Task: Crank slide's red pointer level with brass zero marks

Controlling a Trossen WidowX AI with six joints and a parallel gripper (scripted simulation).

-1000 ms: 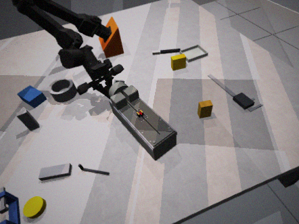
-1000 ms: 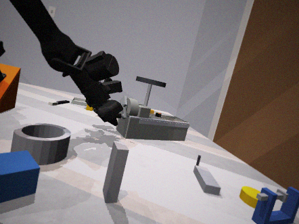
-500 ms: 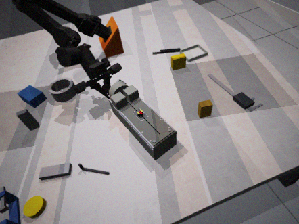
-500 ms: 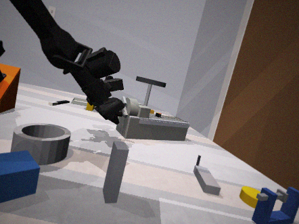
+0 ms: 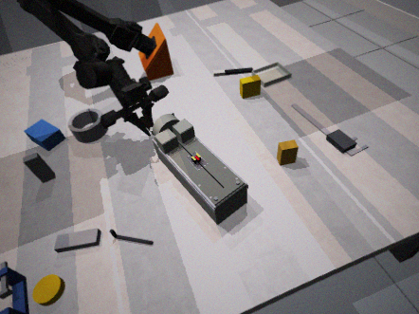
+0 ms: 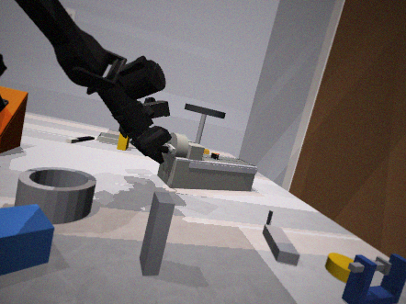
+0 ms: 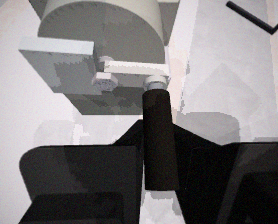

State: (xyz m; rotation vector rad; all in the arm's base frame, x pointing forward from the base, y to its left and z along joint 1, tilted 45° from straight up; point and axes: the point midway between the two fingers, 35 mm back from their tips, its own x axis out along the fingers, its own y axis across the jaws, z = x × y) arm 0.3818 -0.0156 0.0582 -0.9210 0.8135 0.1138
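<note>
The dark crank handle lies 1 cm behind my gripper tip, 1 cm to the right of it and 3 cm above it. From my gripper tip the other things lie so: black hex key: 24 cm ahead, 10 cm to the right, 5 cm below; then blue block: 15 cm behind, 32 cm to the right, 4 cm below; then red pointer: 14 cm ahead, 10 cm to the left, 2 cm above.
</note>
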